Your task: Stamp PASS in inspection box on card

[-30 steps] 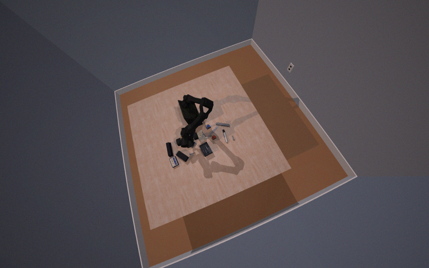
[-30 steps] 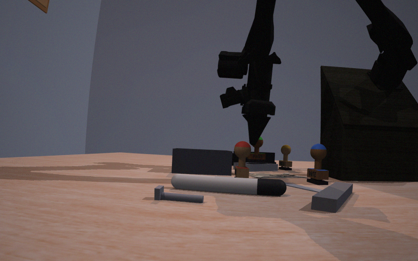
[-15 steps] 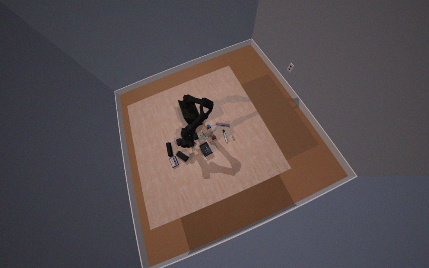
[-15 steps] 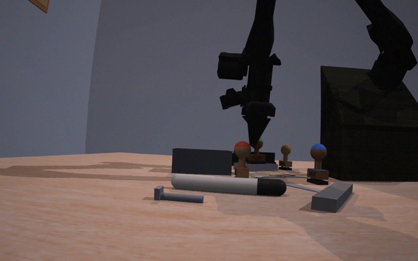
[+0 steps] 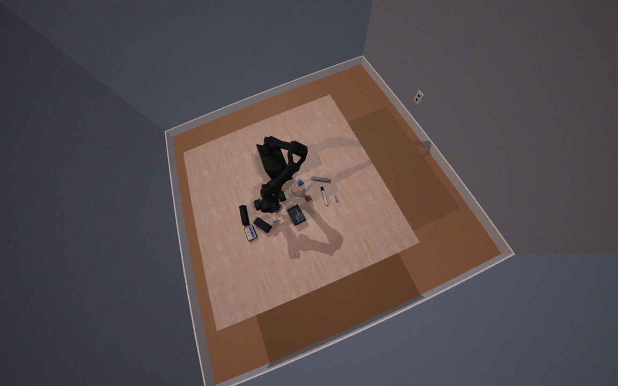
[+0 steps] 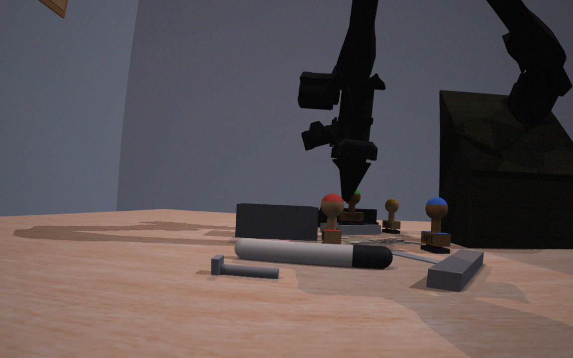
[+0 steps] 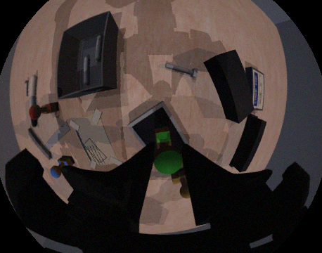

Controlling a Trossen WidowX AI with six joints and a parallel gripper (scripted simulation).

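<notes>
The green-topped pass stamp is 1 cm behind my gripper tip and 2 cm below it. Also, from my gripper tip: yellow-topped stamp 10 cm behind, 4 cm to the right, 4 cm below; ink pad 1 cm behind, 5 cm below; pale card 3 cm behind, 13 cm to the left, 6 cm below.
</notes>
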